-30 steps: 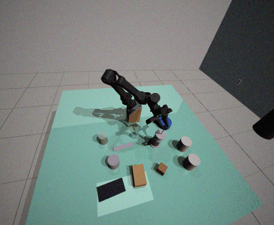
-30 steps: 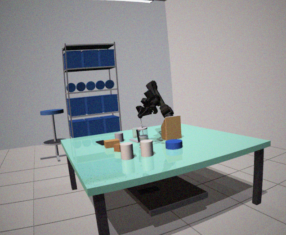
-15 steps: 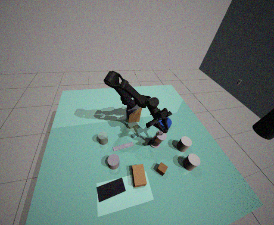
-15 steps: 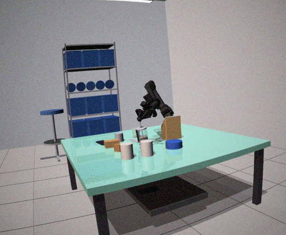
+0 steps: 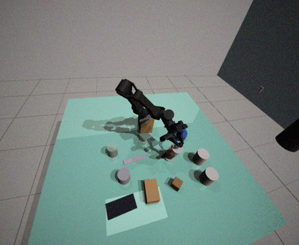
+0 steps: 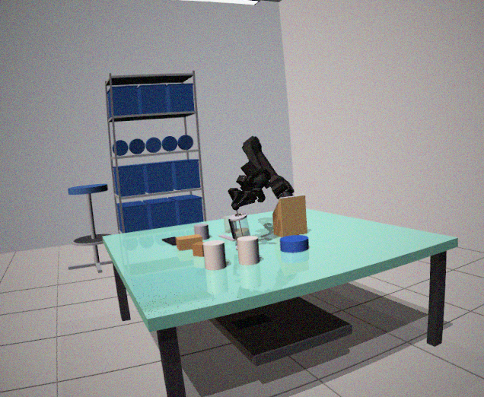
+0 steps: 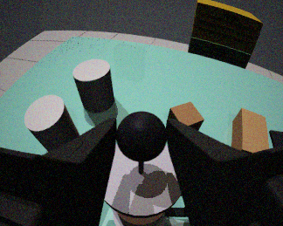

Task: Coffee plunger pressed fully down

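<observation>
The coffee press is 10 cm below my gripper tip, 3 cm to the right of it and 2 cm behind it.
</observation>
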